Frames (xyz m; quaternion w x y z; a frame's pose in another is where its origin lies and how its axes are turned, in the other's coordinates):
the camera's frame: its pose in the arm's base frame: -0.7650 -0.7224 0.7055 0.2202 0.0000 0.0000 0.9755
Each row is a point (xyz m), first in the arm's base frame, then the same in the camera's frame.
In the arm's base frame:
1: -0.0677 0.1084 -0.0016
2: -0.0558 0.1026 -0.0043
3: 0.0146 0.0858 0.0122
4: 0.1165 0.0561 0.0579
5: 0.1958 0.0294 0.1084
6: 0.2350 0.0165 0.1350
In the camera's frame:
1: -0.2728 -1.0498 -0.7071
2: -0.2860 -1.0497 -0.7098
3: -0.3568 -1.0647 -0.6933
4: -0.4616 -1.0817 -0.6476
5: -0.5447 -1.0916 -0.5971
6: -0.5856 -1.0968 -0.5705

